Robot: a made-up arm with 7 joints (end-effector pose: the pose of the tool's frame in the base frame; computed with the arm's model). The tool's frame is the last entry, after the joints. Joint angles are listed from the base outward.
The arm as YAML. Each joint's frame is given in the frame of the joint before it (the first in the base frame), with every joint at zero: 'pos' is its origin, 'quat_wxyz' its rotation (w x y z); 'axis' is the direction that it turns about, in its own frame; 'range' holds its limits. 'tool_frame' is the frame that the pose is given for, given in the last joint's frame.
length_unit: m
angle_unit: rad
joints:
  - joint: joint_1
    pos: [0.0, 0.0, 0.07]
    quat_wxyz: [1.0, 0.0, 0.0, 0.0]
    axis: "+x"
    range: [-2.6, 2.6]
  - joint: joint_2
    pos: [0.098, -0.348, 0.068]
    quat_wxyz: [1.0, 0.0, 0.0, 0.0]
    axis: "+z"
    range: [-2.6, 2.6]
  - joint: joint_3
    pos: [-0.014, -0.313, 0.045]
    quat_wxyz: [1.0, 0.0, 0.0, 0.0]
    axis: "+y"
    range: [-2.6, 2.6]
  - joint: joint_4
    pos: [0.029, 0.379, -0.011]
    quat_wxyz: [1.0, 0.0, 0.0, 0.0]
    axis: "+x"
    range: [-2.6, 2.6]
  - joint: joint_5
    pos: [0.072, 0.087, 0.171]
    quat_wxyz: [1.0, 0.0, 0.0, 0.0]
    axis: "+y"
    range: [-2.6, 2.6]
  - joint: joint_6
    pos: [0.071, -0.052, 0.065]
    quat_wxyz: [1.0, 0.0, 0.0, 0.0]
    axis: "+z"
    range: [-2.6, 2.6]
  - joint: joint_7
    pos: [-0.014, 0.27, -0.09]
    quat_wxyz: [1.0, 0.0, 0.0, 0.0]
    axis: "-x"
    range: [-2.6, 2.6]
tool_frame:
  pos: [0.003, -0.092, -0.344]
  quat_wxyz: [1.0, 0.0, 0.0, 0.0]
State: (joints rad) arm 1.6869 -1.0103 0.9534 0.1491 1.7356 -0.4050 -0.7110
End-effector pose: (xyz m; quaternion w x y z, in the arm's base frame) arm 0.4447 -0.3714 0.0493 0.2626 -0.3047 -0.8593 -0.3159
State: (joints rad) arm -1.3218 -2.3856 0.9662 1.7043 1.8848 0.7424 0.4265
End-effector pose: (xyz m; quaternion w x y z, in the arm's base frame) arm 0.0602 0.2381 0.2824 0.7016 0.1837 -0.5360 0.4321
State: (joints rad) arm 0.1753 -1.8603 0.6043 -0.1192 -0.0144 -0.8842 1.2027
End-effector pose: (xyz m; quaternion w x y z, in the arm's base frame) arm 0.1287 -0.5032 0.1188 0.2218 -0.0265 0.8114 -0.5401
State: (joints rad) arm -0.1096 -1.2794 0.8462 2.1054 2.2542 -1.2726 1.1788
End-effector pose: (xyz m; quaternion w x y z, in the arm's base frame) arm -0.0517 -0.3287 0.1082 0.8313 0.2059 0.3458 0.3833
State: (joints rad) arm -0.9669 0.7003 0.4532 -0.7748 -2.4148 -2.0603 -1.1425
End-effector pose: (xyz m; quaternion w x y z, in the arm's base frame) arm -0.0681 0.6717 0.4510 0.5680 0.7986 -0.1255 0.1545
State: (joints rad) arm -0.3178 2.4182 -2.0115 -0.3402 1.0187 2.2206 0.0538
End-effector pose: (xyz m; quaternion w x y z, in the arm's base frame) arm 0.0516 -0.3361 0.0612 0.4512 -0.1224 0.3653 -0.8050
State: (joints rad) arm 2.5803 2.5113 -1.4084 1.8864 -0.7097 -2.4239 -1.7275
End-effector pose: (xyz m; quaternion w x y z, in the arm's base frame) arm -0.2694 -0.4471 -0.2744 0.0778 0.3810 0.6767 0.6252
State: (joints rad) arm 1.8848 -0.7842 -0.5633 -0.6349 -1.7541 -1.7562 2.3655
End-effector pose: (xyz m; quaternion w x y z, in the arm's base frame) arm 0.0683 -0.1750 0.0591 0.3142 0.1064 0.7337 -0.5930
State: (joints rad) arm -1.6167 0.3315 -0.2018 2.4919 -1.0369 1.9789 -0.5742
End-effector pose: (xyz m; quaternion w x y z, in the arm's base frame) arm 0.2155 0.2757 0.0297 0.6213 0.1653 -0.2750 0.7148
